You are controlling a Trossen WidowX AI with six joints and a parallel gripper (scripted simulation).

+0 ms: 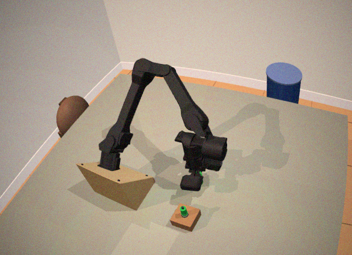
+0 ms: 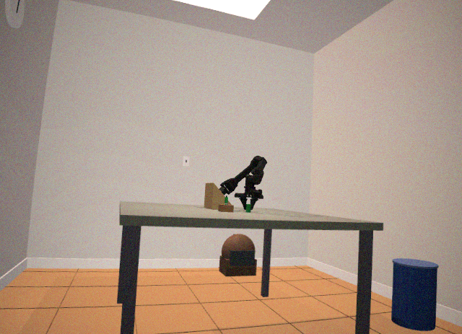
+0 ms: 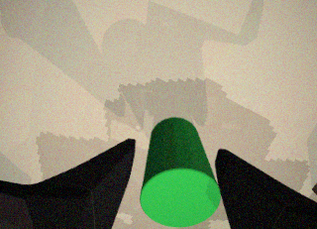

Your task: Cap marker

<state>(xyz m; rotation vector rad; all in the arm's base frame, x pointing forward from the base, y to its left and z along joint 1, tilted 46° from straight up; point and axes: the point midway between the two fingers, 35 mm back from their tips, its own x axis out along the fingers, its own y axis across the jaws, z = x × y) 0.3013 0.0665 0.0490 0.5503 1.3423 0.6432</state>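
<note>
My gripper tip is now 1 cm short of the holder block, 16 cm to the left of it and 1 cm below it. Round my gripper tip: green cap (1 cm above).
</note>
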